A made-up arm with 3 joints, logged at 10 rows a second.
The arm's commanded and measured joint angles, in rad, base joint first. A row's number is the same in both.
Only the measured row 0 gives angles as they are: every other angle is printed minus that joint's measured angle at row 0.
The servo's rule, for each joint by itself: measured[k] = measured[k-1] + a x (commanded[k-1-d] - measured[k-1]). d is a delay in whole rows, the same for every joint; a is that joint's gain. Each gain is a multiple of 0.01, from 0.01 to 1. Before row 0 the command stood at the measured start. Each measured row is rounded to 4 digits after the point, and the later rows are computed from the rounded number. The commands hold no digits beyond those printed.
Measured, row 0: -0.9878 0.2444 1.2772
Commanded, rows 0 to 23: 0.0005 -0.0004 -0.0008; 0.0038 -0.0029 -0.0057; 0.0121 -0.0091 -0.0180; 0.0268 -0.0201 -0.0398; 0.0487 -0.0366 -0.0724; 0.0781 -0.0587 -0.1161; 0.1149 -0.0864 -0.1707; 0.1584 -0.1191 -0.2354; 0.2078 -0.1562 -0.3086; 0.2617 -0.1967 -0.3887; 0.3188 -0.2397 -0.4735; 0.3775 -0.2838 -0.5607; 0.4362 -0.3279 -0.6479; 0.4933 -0.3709 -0.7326; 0.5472 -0.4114 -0.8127; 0.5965 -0.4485 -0.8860; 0.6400 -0.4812 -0.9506; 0.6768 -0.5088 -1.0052; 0.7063 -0.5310 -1.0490; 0.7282 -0.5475 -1.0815; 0.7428 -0.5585 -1.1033; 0.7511 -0.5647 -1.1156; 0.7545 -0.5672 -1.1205; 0.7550 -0.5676 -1.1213
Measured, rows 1 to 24: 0.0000 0.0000 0.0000; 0.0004 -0.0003 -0.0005; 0.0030 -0.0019 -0.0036; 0.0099 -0.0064 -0.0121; 0.0227 -0.0150 -0.0284; 0.0425 -0.0286 -0.0544; 0.0696 -0.0476 -0.0908; 0.1040 -0.0720 -0.1379; 0.1453 -0.1017 -0.1954; 0.1928 -0.1360 -0.2622; 0.2452 -0.1742 -0.3368; 0.3011 -0.2155 -0.4175; 0.3592 -0.2585 -0.5020; 0.4177 -0.3022 -0.5881; 0.4752 -0.3455 -0.6734; 0.5299 -0.3870 -0.7556; 0.5805 -0.4257 -0.8325; 0.6257 -0.4607 -0.9022; 0.6645 -0.4910 -0.9630; 0.6963 -0.5162 -1.0137; 0.7205 -0.5359 -1.0537; 0.7374 -0.5501 -1.0830; 0.7478 -0.5593 -1.1022; 0.7529 -0.5643 -1.1130
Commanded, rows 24 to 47: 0.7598 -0.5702 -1.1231; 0.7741 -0.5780 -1.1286; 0.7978 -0.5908 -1.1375; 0.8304 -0.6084 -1.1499; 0.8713 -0.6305 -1.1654; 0.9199 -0.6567 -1.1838; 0.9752 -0.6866 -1.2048; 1.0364 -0.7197 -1.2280; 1.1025 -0.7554 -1.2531; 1.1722 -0.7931 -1.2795; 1.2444 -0.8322 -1.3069; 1.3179 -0.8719 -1.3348; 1.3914 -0.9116 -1.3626; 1.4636 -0.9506 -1.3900; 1.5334 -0.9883 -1.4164; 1.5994 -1.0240 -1.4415; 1.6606 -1.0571 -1.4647; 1.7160 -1.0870 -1.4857; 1.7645 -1.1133 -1.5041; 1.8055 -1.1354 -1.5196; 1.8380 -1.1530 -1.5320; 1.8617 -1.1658 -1.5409; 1.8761 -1.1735 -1.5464; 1.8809 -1.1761 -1.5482
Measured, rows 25 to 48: 0.7545 -0.5664 -1.1179; 0.7585 -0.5688 -1.1210; 0.7704 -0.5746 -1.1255; 0.7912 -0.5848 -1.1326; 0.8210 -0.5997 -1.1428; 0.8592 -0.6191 -1.1561; 0.9053 -0.6428 -1.1724; 0.9584 -0.6704 -1.1915; 1.0177 -0.7015 -1.2130; 1.0821 -0.7355 -1.2367; 1.1506 -0.7718 -1.2620; 1.2219 -0.8099 -1.2885; 1.2949 -0.8490 -1.3158; 1.3682 -0.8884 -1.3434; 1.4407 -0.9276 -1.3709; 1.5112 -0.9658 -1.3977; 1.5782 -1.0025 -1.4235; 1.6408 -1.0369 -1.4478; 1.6980 -1.0685 -1.4702; 1.7485 -1.0967 -1.4902; 1.7918 -1.1211 -1.5075; 1.8269 -1.1412 -1.5220; 1.8533 -1.1567 -1.5332; 1.8706 -1.1673 -1.5410
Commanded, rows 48 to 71: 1.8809 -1.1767 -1.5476; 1.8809 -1.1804 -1.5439; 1.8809 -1.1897 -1.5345; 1.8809 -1.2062 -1.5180; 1.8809 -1.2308 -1.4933; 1.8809 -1.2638 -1.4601; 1.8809 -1.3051 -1.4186; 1.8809 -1.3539 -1.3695; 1.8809 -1.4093 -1.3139; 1.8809 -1.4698 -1.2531; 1.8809 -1.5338 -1.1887; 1.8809 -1.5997 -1.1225; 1.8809 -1.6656 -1.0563; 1.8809 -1.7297 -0.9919; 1.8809 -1.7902 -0.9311; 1.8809 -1.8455 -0.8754; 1.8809 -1.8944 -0.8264; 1.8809 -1.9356 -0.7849; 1.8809 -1.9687 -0.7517; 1.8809 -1.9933 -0.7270; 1.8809 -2.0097 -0.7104; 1.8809 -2.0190 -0.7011; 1.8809 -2.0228 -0.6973; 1.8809 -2.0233 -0.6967
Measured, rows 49 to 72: 1.8784 -1.1728 -1.5452; 1.8803 -1.1753 -1.5466; 1.8808 -1.1785 -1.5450; 1.8809 -1.1856 -1.5388; 1.8809 -1.1986 -1.5265; 1.8809 -1.2189 -1.5069; 1.8809 -1.2472 -1.4793; 1.8809 -1.2837 -1.4435; 1.8809 -1.3279 -1.3998; 1.8809 -1.3792 -1.3491; 1.8809 -1.4363 -1.2925; 1.8809 -1.4977 -1.2313; 1.8809 -1.5620 -1.1671; 1.8809 -1.6273 -1.1017; 1.8809 -1.6918 -1.0369; 1.8809 -1.7538 -0.9745; 1.8809 -1.8116 -0.9160; 1.8809 -1.8638 -0.8631; 1.8809 -1.9090 -0.8170; 1.8809 -1.9466 -0.7785; 1.8809 -1.9760 -0.7481; 1.8809 -1.9972 -0.7259; 1.8809 -2.0109 -0.7113; 1.8809 -2.0184 -0.7030
